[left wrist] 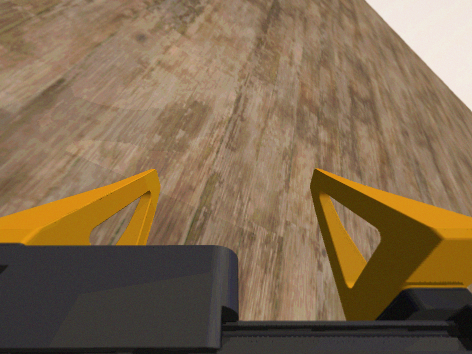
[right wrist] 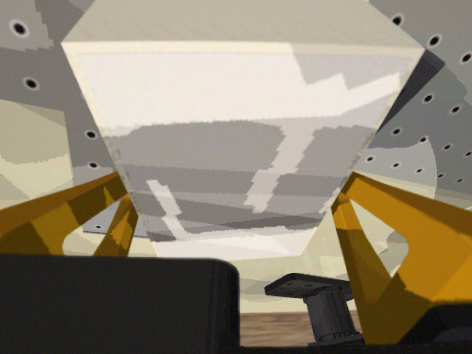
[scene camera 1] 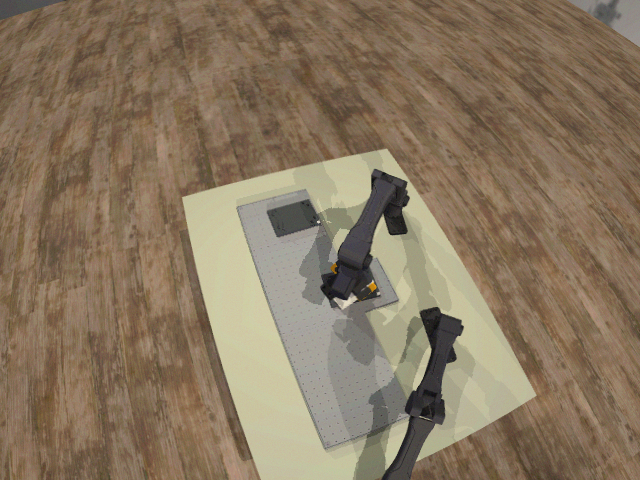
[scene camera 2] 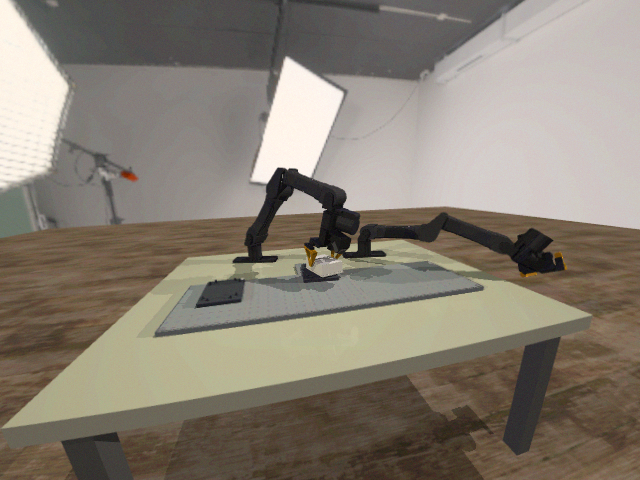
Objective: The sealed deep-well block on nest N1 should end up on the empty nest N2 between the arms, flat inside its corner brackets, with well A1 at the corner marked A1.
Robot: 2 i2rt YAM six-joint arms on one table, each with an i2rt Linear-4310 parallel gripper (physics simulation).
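Places are measured from the left arm's base along level axes (x ahead, y right, z down), in metres.
Where they show: left gripper, between the fingertips: (left wrist: 235,177) (scene camera 2: 550,270); right gripper, between the fingertips: (right wrist: 235,175); left arm's base, origin of its link: (scene camera 1: 437,336) (scene camera 2: 364,255); right arm's base, origin of its link: (right wrist: 321,286) (scene camera 1: 392,213) (scene camera 2: 255,260).
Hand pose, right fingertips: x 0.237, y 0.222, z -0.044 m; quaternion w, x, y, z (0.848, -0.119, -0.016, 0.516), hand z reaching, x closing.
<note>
Things, the pixels of their centre, and the offset from my right fingertips. Level surfaces: height alone.
- white sealed deep-well block, middle of its body: (right wrist: 234,163) (scene camera 1: 350,286) (scene camera 2: 323,264) dx +0.011, dy -0.007, dz -0.004 m
- dark nest, middle of its body: (scene camera 1: 350,285) (scene camera 2: 318,270) dx +0.002, dy +0.012, dz +0.022 m
- grey perforated board, height of its surface: dz +0.031 m
- second dark nest plate, middle of its body: (scene camera 2: 222,289) (scene camera 1: 293,216) dx +0.135, dy +0.321, dz +0.020 m
- pale green table, height of its surface: dz +0.044 m
The white sealed deep-well block (scene camera 1: 345,301) (scene camera 2: 325,267) (right wrist: 234,105) sits on a dark nest (scene camera 2: 308,276) near the middle of the grey perforated board (scene camera 1: 309,343) (scene camera 2: 375,290). My right gripper (scene camera 1: 353,281) (scene camera 2: 324,257) (right wrist: 235,175) is open and low over the block, one orange finger on each side of it. A second dark nest plate (scene camera 1: 292,217) (scene camera 2: 221,291) lies empty at the board's far end. My left gripper (scene camera 2: 542,266) (left wrist: 235,177) is open and empty, stretched out past the table edge over the wooden floor.
The board lies on a pale green table (scene camera 1: 223,286) (scene camera 2: 318,352). Both arm bases stand on the table beside the board. An arm's base (right wrist: 326,309) shows low in the right wrist view. Wooden floor surrounds the table.
</note>
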